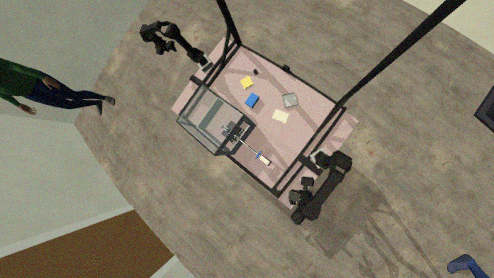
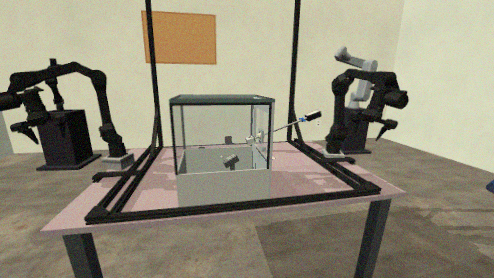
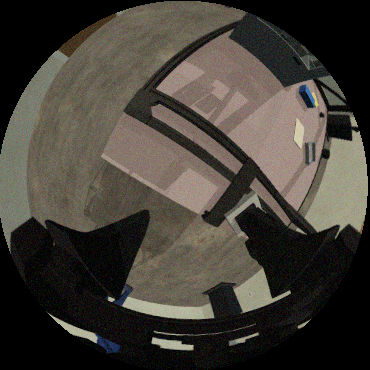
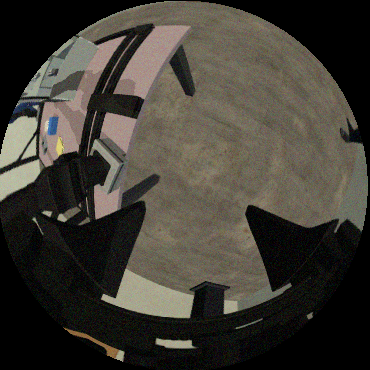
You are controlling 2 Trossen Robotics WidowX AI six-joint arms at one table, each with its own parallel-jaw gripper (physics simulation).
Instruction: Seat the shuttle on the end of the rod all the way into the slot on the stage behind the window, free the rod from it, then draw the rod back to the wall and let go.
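Places are measured from the left arm's base along level axes (x left, y ahead, z down), in centimetres.
Pixels of known places: left gripper, fingertip midpoint: (image 1: pixel 304 188) (image 2: pixel 365 137) (image 3: pixel 200 217); right gripper, fingertip midpoint: (image 1: pixel 172 51) (image 2: pixel 51 141) (image 4: pixel 198 208); left arm's base at its link origin: (image 1: pixel 320 157) (image 2: pixel 332 151) (image 4: pixel 36 113); right arm's base at its link origin: (image 1: pixel 203 61) (image 2: pixel 117 155) (image 4: pixel 98 167).
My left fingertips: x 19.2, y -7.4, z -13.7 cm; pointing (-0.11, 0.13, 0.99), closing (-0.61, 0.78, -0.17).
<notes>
Ahead of a thing's pixels: the offset from my left fingertips to its middle. "spot": to the spot under its first point. Level surfaces: height alone.
The rod {dx +12.1, dy +33.5, dz -6.9 cm} (image 1: pixel 248 147) (image 2: pixel 285 127) passes through the right side of the glazed case {spot: dx +34.0, dy +55.0, dz +11.2 cm} (image 2: pixel 225 187). Its black-and-white handle {dx +8.8, dy +25.0, dz -10.0 cm} (image 1: pixel 265 160) (image 2: pixel 313 116) and blue collar {dx +10.5, dy +29.3, dz -8.4 cm} (image 2: pixel 302 120) are outside, tilted up. A small pale block, seemingly the shuttle {dx +18.2, dy +49.1, dz -1.1 cm} (image 2: pixel 249 140), is at the rod's inner end, inside the case. The grey stage (image 2: pixel 230 160) stands lower and to the left of it, apart from it; its slot cannot be made out. My left gripper (image 2: pixel 387 131) (image 3: pixel 200 217) is open and empty, right of the handle. My right gripper (image 2: pixel 25 132) (image 4: pixel 198 208) is open and empty, far left of the case.
A blue block {dx -3.1, dy +65.4, dz +15.6 cm} (image 1: pixel 252 100) (image 3: pixel 307 96), a yellow piece {dx -7.4, dy +80.3, dz +17.0 cm} (image 1: pixel 246 82), a cream piece {dx -13.3, dy +45.1, dz +17.4 cm} (image 1: pixel 280 116) and a grey tray {dx -24.7, dy +50.8, dz +16.6 cm} (image 1: pixel 290 100) lie on the pink table {dz +17.5 cm} (image 1: pixel 300 135). Black frame rails (image 2: pixel 240 205) edge the table, with uprights (image 2: pixel 294 65) rising from them.
</notes>
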